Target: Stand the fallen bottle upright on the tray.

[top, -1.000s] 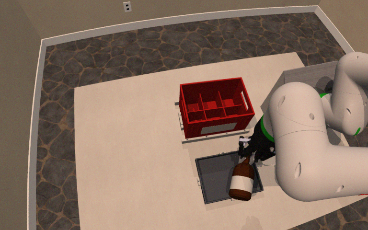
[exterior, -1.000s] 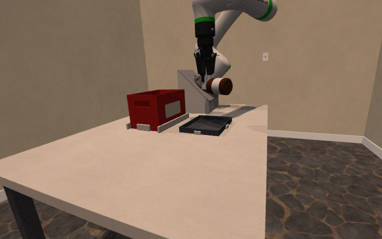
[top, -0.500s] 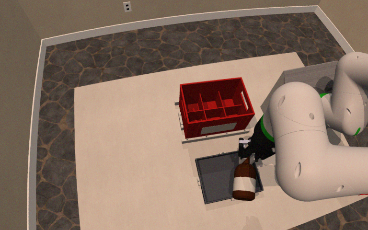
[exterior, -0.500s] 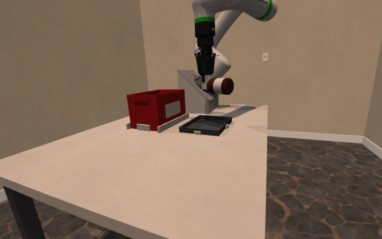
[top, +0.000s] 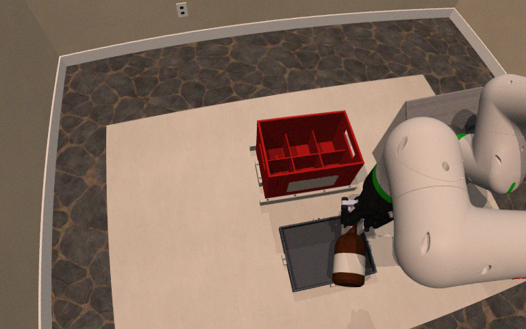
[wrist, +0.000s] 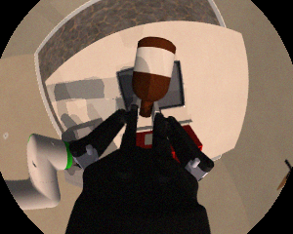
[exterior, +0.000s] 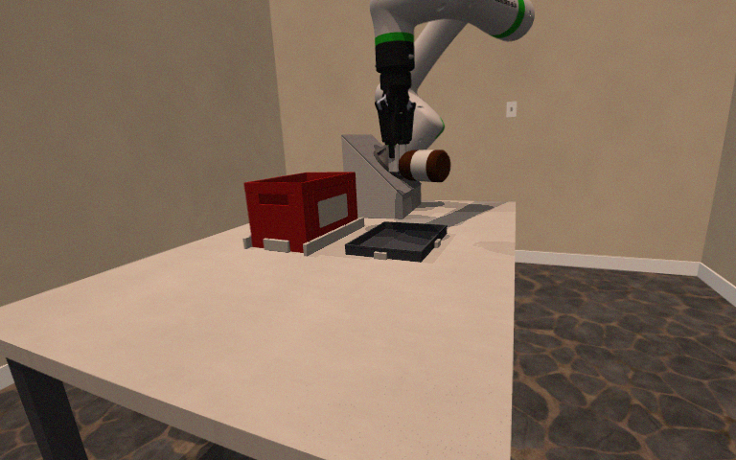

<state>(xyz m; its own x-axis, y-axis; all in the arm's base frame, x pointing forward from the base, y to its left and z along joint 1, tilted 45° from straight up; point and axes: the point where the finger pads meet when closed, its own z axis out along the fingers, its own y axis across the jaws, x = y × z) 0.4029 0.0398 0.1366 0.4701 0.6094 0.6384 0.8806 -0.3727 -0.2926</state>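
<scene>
Right now my hand is 3 cm short of the brown bottle, 5 cm to the right of it and 2 cm above it. From my hand the other things lie so: red crate: 1 cm behind, 27 cm to the right, 14 cm below; then dark grey tray: 2 cm ahead, 21 cm below.
</scene>
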